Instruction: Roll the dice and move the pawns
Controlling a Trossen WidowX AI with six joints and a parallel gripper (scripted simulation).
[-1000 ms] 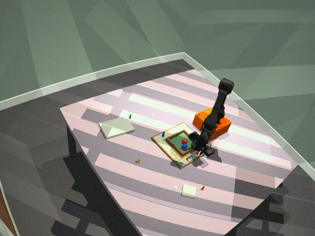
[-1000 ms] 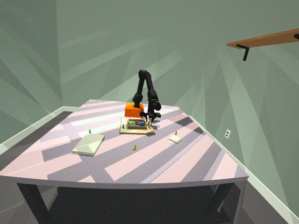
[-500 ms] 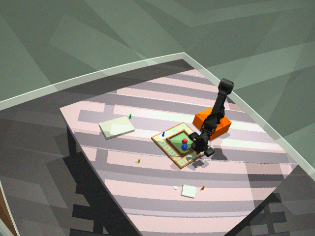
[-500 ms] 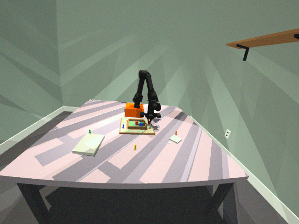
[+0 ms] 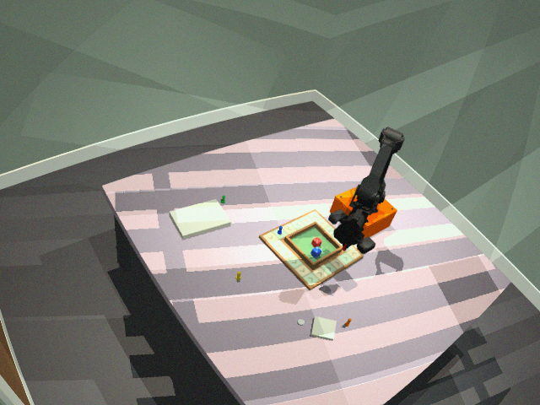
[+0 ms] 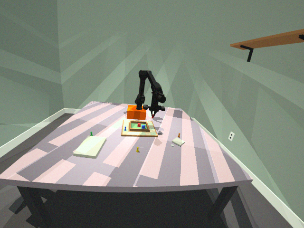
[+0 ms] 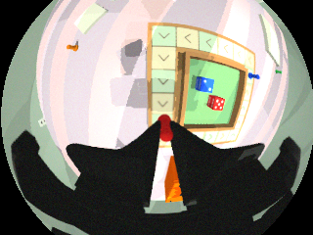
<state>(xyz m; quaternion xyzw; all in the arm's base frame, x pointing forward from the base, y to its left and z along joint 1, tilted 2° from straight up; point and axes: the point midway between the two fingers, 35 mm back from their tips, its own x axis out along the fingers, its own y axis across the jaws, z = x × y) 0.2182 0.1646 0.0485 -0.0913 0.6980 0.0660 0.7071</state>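
My gripper tip is now 200 mm to the left of the blue pawn, 140 mm short of it and 80 mm above it. Also, from my gripper tip: orange pawn: 240 mm to the left, 90 mm below, 90 mm ahead; red pawn: 10 mm above; yellow pawn: 360 mm ahead, 90 mm below, 50 mm to the right.
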